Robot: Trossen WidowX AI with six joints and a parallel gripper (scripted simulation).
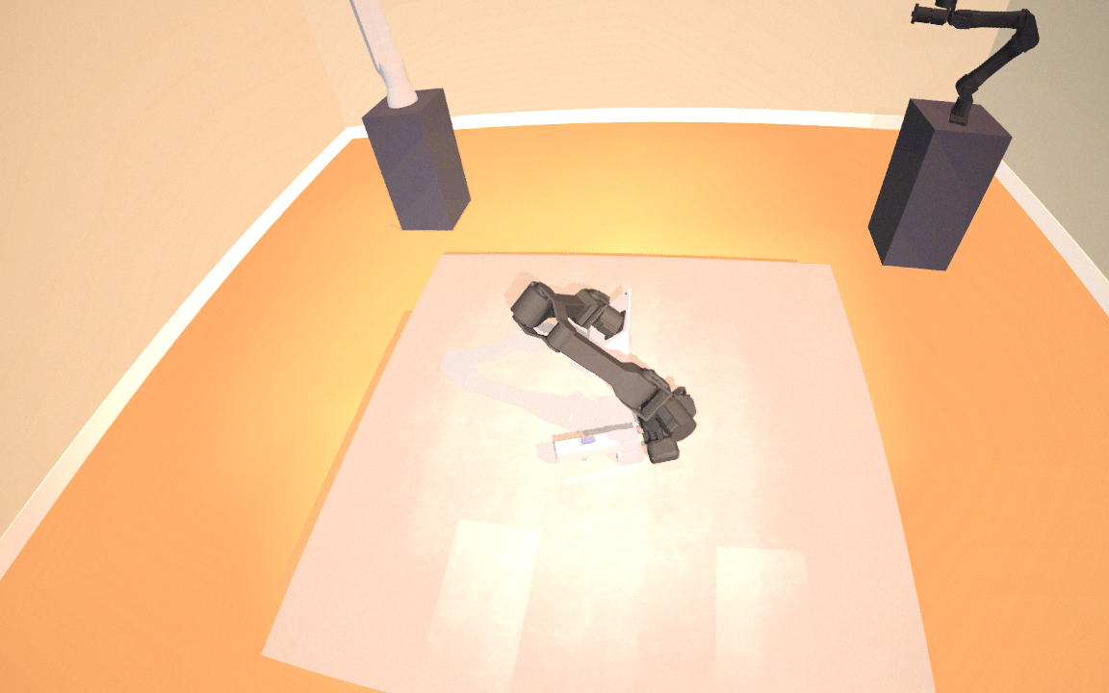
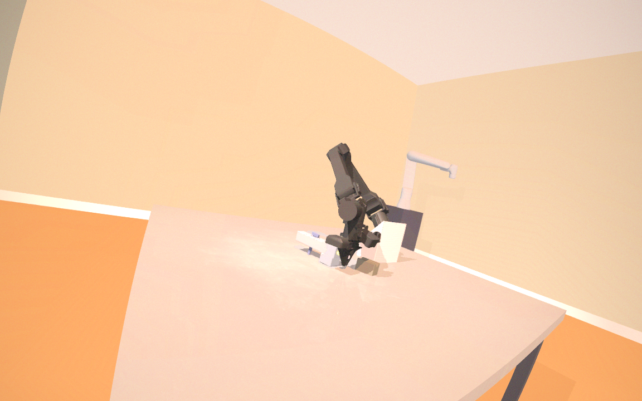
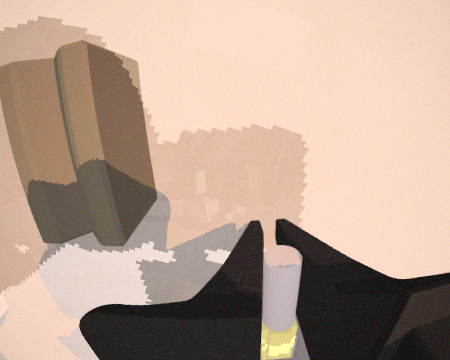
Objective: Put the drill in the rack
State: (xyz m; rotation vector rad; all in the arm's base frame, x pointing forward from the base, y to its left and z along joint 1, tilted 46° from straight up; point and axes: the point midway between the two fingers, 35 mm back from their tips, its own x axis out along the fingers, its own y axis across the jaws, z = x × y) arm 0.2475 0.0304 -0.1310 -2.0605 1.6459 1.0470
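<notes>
Now: gripper tip 50 mm to the left of the yellow drill, 30 mm below it and 20 mm short of it. From my gripper tip the other things lie so: small purple piece (140 mm to the right, 50 mm ahead, 40 mm above); olive-brown block (90 mm behind, 20 mm to the left).
</notes>
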